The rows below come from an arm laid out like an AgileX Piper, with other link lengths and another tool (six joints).
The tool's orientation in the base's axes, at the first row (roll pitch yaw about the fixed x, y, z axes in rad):
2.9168, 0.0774, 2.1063
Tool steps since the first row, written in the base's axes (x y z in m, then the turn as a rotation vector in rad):
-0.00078, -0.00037, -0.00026, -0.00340, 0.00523, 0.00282
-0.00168, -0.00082, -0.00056, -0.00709, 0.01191, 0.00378
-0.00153, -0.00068, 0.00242, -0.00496, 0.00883, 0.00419
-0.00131, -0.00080, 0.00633, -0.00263, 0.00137, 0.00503
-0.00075, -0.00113, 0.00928, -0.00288, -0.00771, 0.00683
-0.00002, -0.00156, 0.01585, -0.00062, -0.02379, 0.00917
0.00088, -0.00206, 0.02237, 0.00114, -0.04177, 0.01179
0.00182, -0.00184, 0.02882, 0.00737, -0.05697, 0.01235
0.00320, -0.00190, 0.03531, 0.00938, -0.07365, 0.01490
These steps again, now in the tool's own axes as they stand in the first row. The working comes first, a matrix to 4 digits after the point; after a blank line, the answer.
The tool's axes in the first row as the columns of a matrix, in the base's axes (used below as rounded here):
-0.5087, 0.8296, 0.2302
0.8574, 0.5123, 0.0489
-0.0773, 0.2222, -0.9719

0.00010, -0.00089, 0.00006, 0.00600, 0.00049, -0.00327
0.00019, -0.00194, 0.00012, 0.01353, 0.00106, -0.00472
0.00001, -0.00108, -0.00274, 0.00977, 0.00134, -0.00478
-0.00051, -0.00009, -0.00649, 0.00212, -0.00036, -0.00543
-0.00130, 0.00086, -0.00925, -0.00567, -0.00482, -0.00768
-0.00255, 0.00271, -0.01549, -0.02079, -0.01066, -0.01022
-0.00394, 0.00465, -0.02164, -0.03730, -0.01783, -0.01324
-0.00473, 0.00697, -0.02768, -0.05355, -0.02033, -0.01309
-0.00599, 0.00953, -0.03367, -0.06907, -0.02664, -0.01592

